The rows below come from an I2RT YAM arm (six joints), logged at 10 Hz.
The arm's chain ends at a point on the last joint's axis. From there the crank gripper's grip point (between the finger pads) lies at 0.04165 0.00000 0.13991 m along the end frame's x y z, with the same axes.
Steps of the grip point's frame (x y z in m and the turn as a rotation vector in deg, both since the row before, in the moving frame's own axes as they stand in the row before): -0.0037, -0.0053, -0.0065, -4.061, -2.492, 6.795; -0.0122, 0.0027, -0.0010, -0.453, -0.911, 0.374; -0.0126, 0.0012, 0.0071, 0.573, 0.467, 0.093; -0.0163, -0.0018, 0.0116, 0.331, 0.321, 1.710; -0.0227, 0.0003, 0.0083, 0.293, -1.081, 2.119; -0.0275, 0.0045, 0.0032, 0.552, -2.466, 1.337; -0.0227, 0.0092, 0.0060, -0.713, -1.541, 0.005
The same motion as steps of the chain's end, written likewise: 0.0033, -0.0198, -0.0076, -4.061, -2.492, 6.795; -0.0100, 0.0013, -0.0016, -0.453, -0.911, 0.374; -0.0137, 0.0025, 0.0075, 0.573, 0.467, 0.093; -0.0171, -0.0022, 0.0118, 0.331, 0.321, 1.710; -0.0200, -0.0005, 0.0075, 0.293, -1.081, 2.119; -0.0214, 0.0050, 0.0015, 0.552, -2.466, 1.337; -0.0189, 0.0074, 0.0049, -0.713, -1.541, 0.005
